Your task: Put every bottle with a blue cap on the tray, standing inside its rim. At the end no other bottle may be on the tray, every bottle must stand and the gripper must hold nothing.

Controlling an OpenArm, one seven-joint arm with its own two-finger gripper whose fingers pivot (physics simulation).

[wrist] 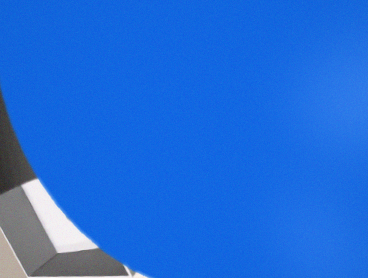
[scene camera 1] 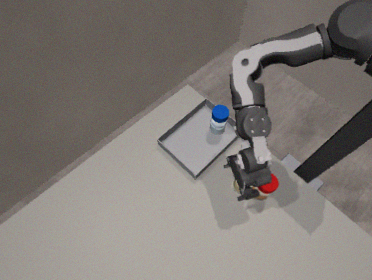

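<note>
A bottle with a blue cap (scene camera 1: pixel 220 115) stands inside the rim at the back right part of the grey tray (scene camera 1: pixel 185 145) (wrist: pixel 60 263). My gripper (scene camera 1: pixel 235 180) is open, low over a second blue-capped bottle, with its fingers on either side of it. The pale yellowish side of this bottle (scene camera 1: pixel 236 185) peeks out between the fingers; the gripper hides its cap in the scene view. Its blue cap (wrist: pixel 200 135) fills most of the wrist view, very close to the camera, and hides the fingertips there.
A bottle with a red cap (scene camera 1: pixel 268 183) stands right beside the gripper, partly covered by it. The tray lies up and left of the gripper on the pale table (scene camera 1: pixel 115 215). A dark post (scene camera 1: pixel 335 150) rises past the table's right edge.
</note>
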